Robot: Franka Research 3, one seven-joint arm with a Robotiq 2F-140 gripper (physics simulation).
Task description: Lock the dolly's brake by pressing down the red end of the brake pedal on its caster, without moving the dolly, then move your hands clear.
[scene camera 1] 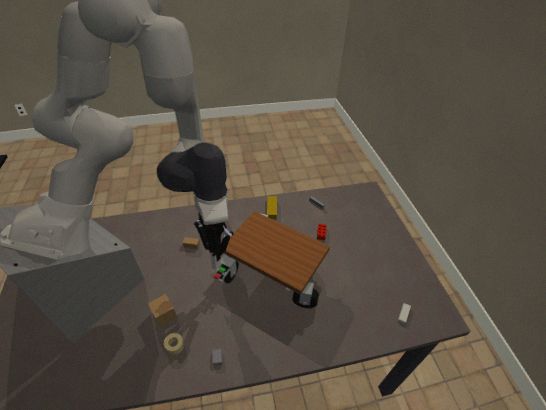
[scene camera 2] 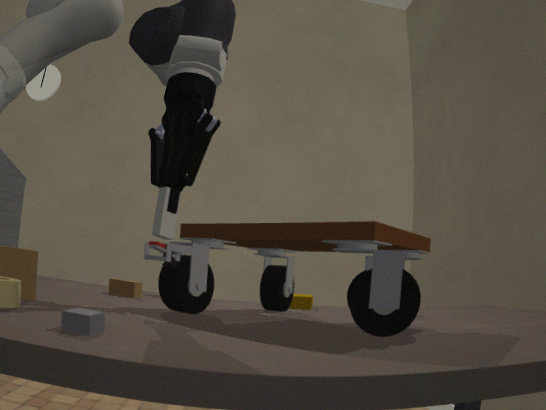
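Labels:
Dolly: visible, scene camera 1 and scene camera 2. My gripper: visible, same cameras. Dolly, same spot: (scene camera 1: 304,303) and (scene camera 2: 384,299). My gripper, same spot: (scene camera 1: 214,245) and (scene camera 2: 172,158).

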